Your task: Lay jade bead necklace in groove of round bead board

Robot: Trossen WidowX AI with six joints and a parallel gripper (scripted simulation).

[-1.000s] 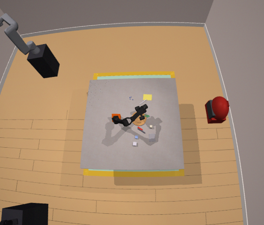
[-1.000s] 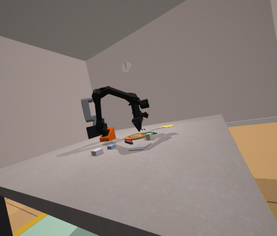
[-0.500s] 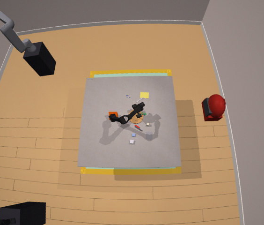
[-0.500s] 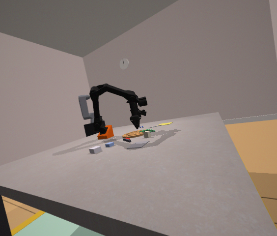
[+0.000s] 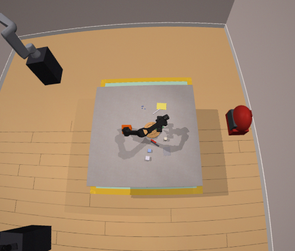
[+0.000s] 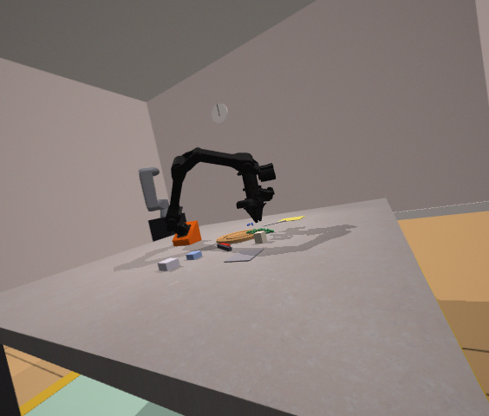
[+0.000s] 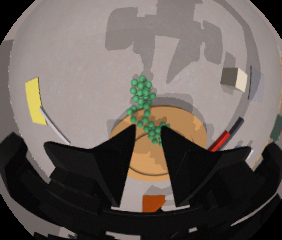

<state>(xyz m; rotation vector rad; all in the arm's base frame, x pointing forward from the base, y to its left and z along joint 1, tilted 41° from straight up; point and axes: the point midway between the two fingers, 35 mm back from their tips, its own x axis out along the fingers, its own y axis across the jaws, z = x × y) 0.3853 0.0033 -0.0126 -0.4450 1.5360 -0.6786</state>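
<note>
Now: gripper tip 9 cm past the round wooden bead board, 2 cm to the left of it and 4 cm above it. Round my gripper tip: beige cube 6 cm ahead, 15 cm to the right, 3 cm below; red-handled tool 8 cm behind, 17 cm to the right, 5 cm below; yellow sheet 6 cm ahead, 29 cm to the left, 5 cm below.
</note>
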